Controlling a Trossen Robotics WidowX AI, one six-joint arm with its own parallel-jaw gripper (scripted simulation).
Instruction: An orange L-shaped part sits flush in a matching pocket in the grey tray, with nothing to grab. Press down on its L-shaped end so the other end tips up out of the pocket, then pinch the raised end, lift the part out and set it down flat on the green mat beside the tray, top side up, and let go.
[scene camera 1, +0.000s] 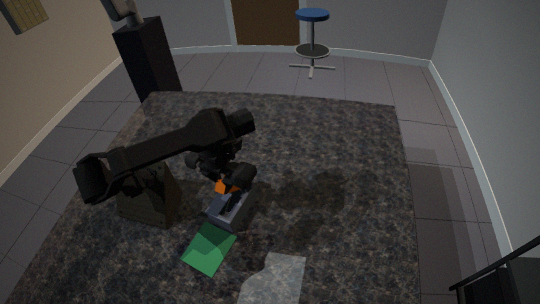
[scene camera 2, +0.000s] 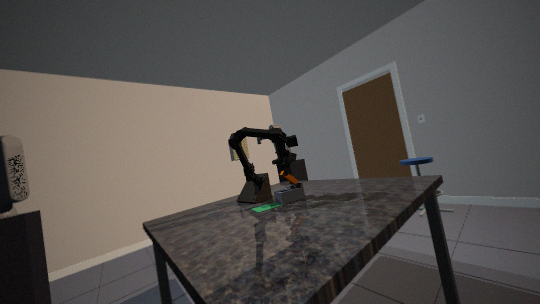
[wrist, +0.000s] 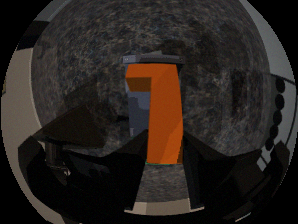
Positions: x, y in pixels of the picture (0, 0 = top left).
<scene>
My gripper (wrist: 164, 133): 10 cm from the lens. An orange L-shaped part (wrist: 165, 133) is 9 cm from the lens.
</scene>
